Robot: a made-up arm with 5 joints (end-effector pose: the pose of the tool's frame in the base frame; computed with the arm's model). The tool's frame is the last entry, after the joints.
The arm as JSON. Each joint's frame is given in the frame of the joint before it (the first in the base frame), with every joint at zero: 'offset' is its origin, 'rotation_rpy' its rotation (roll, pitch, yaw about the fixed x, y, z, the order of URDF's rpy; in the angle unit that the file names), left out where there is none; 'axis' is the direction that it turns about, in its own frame. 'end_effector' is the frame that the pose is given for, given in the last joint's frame.
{
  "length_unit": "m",
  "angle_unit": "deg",
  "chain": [
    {
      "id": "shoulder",
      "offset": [
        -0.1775,
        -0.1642,
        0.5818
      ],
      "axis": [
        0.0,
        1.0,
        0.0
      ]
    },
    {
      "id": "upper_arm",
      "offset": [
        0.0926,
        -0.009,
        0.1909
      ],
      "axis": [
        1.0,
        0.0,
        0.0
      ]
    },
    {
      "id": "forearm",
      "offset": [
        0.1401,
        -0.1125,
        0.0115
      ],
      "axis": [
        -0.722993,
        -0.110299,
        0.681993
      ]
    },
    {
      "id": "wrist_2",
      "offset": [
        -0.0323,
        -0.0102,
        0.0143
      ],
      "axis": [
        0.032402,
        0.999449,
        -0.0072
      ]
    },
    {
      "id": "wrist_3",
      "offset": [
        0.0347,
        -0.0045,
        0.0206
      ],
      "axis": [
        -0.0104,
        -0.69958,
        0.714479
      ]
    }
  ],
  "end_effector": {
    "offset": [
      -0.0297,
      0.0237,
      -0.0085
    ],
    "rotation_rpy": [
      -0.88,
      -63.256,
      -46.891
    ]
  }
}
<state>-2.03 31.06 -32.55 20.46 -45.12</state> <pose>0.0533 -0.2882 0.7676 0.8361 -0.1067 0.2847 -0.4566</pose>
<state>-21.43 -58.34 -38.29 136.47 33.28</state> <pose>-0.1004 -0.2065 0.9300 0.8510 -0.2334 0.2074 -0.4224</pose>
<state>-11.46 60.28 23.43 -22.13 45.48</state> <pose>0.0095 -0.2566 0.7174 0.3377 0.3794 -0.7927 -0.3370</pose>
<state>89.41 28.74 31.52 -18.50 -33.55</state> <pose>0.0086 -0.2718 0.3856 0.8720 -0.3955 0.2258 -0.1794</pose>
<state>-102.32 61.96 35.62 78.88 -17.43</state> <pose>-0.3282 -0.2331 0.7689 0.6576 -0.1412 -0.7253 -0.1472</pose>
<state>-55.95 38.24 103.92 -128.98 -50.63</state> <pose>-0.1734 -0.3168 0.7970 0.0545 -0.5762 0.7791 -0.2409</pose>
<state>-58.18 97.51 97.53 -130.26 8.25</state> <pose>-0.1134 -0.1840 0.7811 0.7375 -0.6011 0.3069 0.0232</pose>
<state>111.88 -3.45 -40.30 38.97 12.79</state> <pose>-0.0418 -0.2787 0.2994 0.5771 -0.4539 0.6490 -0.1993</pose>
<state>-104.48 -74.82 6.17 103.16 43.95</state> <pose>-0.5308 -0.1844 0.6922 0.4282 -0.3274 -0.5407 -0.6459</pose>
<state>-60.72 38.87 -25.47 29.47 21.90</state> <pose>-0.2033 -0.2769 0.8329 0.6461 0.4288 -0.5458 -0.3174</pose>
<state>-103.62 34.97 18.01 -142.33 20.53</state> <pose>-0.3626 -0.2818 0.7385 0.8826 -0.4183 0.2103 0.0420</pose>
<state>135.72 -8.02 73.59 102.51 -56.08</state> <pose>-0.1987 -0.2986 0.2889 0.0887 0.3979 -0.1404 -0.9023</pose>
